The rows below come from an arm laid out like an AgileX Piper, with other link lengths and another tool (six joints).
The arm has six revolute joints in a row. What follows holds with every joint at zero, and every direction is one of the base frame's. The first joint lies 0.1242 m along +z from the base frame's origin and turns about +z. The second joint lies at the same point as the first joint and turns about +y. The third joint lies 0.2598 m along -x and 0.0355 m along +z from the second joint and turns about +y. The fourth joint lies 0.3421 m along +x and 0.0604 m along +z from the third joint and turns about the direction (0.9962, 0, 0.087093). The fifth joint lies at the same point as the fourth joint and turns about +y. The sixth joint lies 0.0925 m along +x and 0.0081 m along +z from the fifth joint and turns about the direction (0.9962, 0, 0.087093). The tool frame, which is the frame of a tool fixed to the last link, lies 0.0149 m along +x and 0.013 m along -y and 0.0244 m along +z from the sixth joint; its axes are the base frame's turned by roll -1.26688, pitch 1.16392 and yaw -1.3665 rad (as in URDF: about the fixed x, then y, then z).
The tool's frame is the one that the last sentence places.
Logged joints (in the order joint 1, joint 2, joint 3, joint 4, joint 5, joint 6), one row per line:
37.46, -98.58, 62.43, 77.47, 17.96, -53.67
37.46, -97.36, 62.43, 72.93, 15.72, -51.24
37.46, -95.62, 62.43, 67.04, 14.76, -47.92
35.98, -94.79, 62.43, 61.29, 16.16, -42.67
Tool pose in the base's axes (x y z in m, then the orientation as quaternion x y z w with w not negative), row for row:
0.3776, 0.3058, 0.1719, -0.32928, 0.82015, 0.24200, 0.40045
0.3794, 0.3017, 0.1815, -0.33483, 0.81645, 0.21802, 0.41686
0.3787, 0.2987, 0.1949, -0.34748, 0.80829, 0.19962, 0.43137
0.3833, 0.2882, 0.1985, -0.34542, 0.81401, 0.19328, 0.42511
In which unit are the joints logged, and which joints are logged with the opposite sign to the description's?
The joints are logged in degrees. Opposite sign: joint 2, joint 3.
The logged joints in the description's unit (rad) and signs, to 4 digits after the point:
0.6538, 1.7205, -1.0896, 1.3521, 0.3135, -0.9367
0.6538, 1.6993, -1.0896, 1.2729, 0.2744, -0.8943
0.6538, 1.6689, -1.0896, 1.1701, 0.2576, -0.8364
0.6280, 1.6544, -1.0896, 1.0697, 0.2820, -0.7447

